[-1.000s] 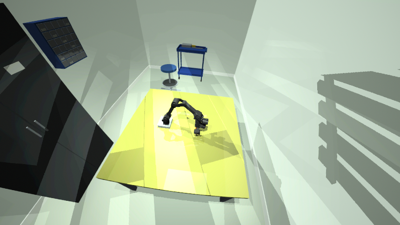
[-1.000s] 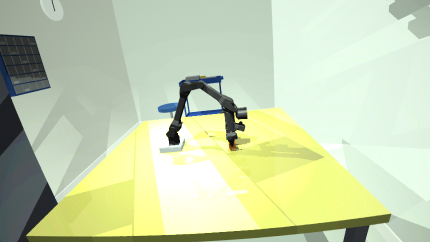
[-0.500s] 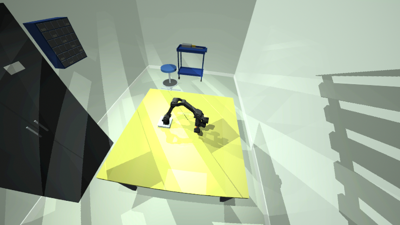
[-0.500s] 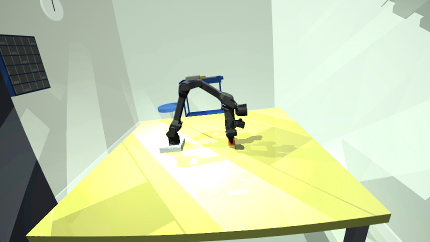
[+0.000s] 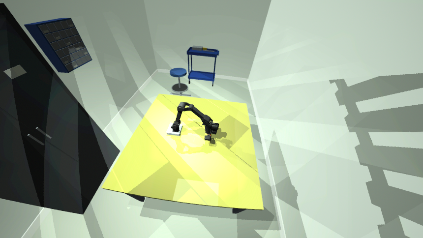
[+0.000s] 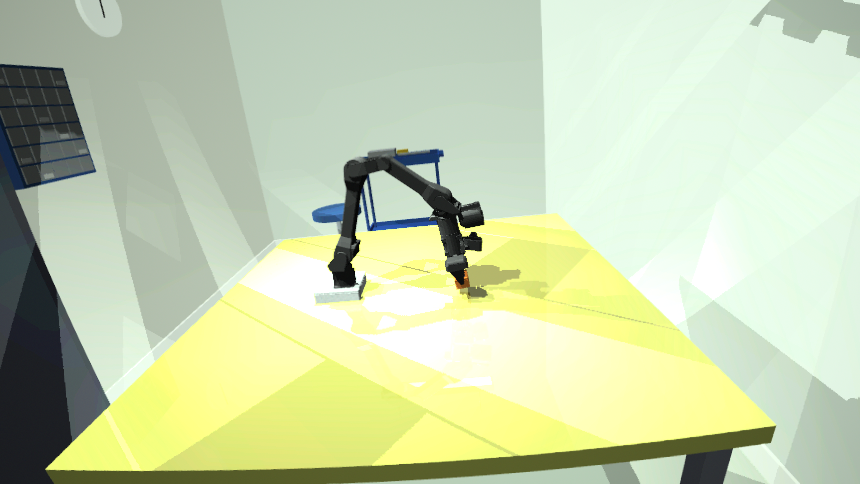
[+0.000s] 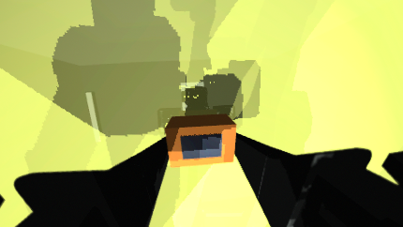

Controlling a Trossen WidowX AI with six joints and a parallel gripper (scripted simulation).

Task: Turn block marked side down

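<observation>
My gripper tip is 1 cm below the orange block.
</observation>
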